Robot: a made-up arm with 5 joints.
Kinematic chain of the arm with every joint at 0, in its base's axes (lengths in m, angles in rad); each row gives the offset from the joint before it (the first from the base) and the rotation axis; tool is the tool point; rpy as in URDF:
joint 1: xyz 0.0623 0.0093 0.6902 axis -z
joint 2: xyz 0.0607 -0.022 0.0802 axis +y
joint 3: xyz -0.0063 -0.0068 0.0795 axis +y
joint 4: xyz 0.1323 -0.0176 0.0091 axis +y
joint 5: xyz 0.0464 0.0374 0 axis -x
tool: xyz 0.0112 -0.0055 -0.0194 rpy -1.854 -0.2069 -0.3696
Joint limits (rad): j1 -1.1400..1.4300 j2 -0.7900..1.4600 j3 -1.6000..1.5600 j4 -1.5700..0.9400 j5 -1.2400..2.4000
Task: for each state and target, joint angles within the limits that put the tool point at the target. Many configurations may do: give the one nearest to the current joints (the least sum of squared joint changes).
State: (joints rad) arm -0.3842 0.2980 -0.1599 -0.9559 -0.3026
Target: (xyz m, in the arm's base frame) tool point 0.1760 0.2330 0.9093
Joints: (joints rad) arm -1.1297 0.2409 -0.3268 -0.9600 -0.3602
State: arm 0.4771 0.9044 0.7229 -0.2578 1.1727
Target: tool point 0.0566 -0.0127 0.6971
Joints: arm 0.2171 0.9745 1.1753 0.6152 0.4715
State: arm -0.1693 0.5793 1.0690 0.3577 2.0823
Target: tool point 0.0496 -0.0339 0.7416
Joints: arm -0.6621 1.0291 1.5123 0.8998 1.8375
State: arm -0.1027 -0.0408 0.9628 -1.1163 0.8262
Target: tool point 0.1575 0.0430 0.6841
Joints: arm -0.6147 0.2778 1.5600 -1.3472 0.8699
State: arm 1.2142 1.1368 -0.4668 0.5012 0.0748
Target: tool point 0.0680 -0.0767 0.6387
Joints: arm 1.3238 1.3720 0.2349 0.8607 0.0518
